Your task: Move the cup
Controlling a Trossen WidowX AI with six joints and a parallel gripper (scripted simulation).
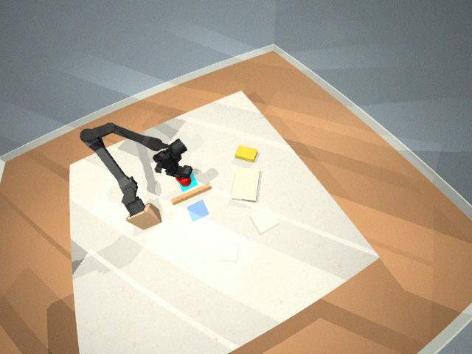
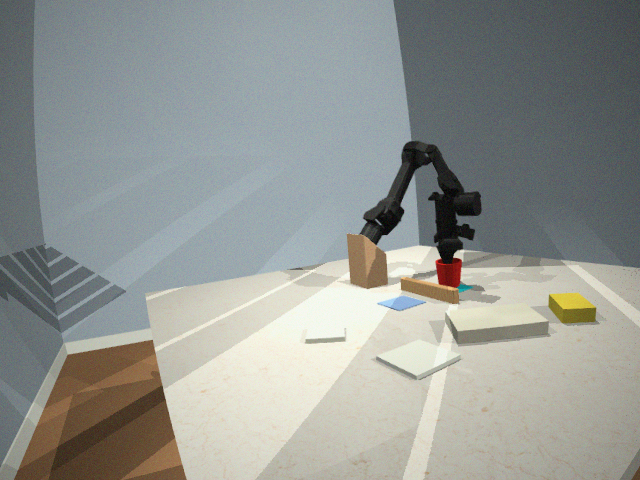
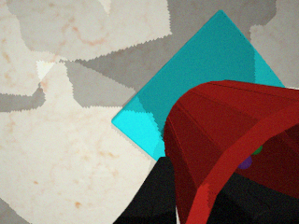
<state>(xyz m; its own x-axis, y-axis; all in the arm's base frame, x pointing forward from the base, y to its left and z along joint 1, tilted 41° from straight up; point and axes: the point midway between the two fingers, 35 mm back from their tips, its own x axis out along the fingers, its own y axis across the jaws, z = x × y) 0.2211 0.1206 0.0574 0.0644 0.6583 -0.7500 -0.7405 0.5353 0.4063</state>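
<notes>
Now: gripper tip 20 mm short of the red cup and 20 mm to the left of it. Also, from my gripper tip: wooden bar (20 mm ahead, 110 mm to the right, 40 mm below); then light blue pad (20 mm ahead, 200 mm to the right, 50 mm below); then cyan pad (30 mm ahead, 20 mm to the right, 50 mm below).
</notes>
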